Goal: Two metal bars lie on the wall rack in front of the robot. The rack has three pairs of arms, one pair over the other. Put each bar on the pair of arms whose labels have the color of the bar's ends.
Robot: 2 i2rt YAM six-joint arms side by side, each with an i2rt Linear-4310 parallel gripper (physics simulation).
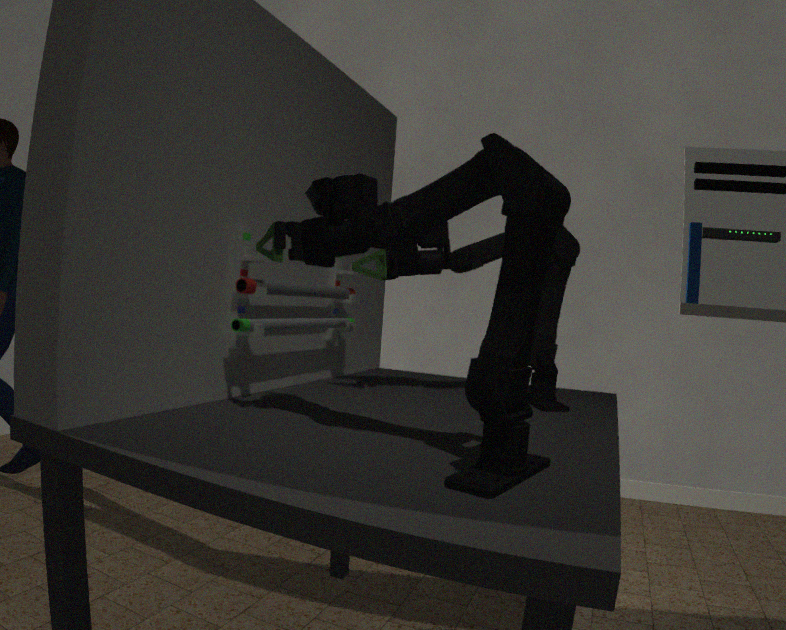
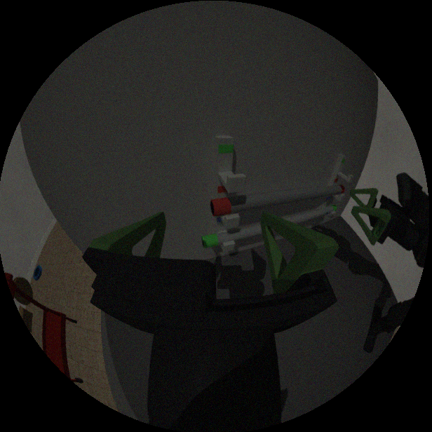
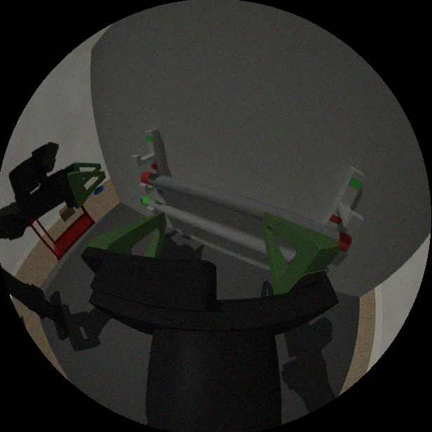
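Seen in the pictures: left gripper, fingertip midpoint: [image 1: 277,250]; right gripper, fingertip midpoint: [image 1: 352,266]; left arm's base at its link origin: [image 1: 501,475]; right arm's base at its link origin: [image 1: 541,403].
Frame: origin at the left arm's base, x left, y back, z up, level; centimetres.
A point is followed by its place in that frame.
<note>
The white wall rack [image 1: 246,252] @(z 30.4, x -2.2, y -60.7 cm) [image 2: 225,162] [image 3: 155,146] has green labels [image 2: 226,148] [image 3: 355,183] at the top, red labels [image 3: 154,166] in the middle and blue labels [image 1: 241,309] @(z 18.8, x -1.9, y -60.6 cm) [image 3: 160,191] lowest. The red-ended bar [image 1: 305,289] @(z 23.8, x -21.4, y -62.5 cm) [image 2: 287,196] [image 3: 220,198] lies on the middle, red-labelled arms. The green-ended bar [image 1: 301,322] @(z 16.3, x -19.5, y -61.1 cm) [image 2: 250,232] [image 3: 215,226] lies on the lowest, blue-labelled arms. The top arms are empty. My left gripper [image 1: 260,245] [image 2: 212,216] is open and empty near the rack's left end. My right gripper [image 1: 355,265] @(z 29.7, x -28.0, y -54.3 cm) [image 3: 213,217] is open and empty before its right part.
The rack hangs on a large grey panel [image 1: 164,196] @(z 38.1, x 19.9, y -56.9 cm) [image 2: 150,100] [image 3: 250,100] behind the dark table [image 1: 367,485] @(z 0.0, x 16.7, y -10.0 cm). Shadows of the arms fall on the table and panel. A red cart [image 2: 54,337] [image 3: 75,236] stands on the floor beyond the table's left side.
</note>
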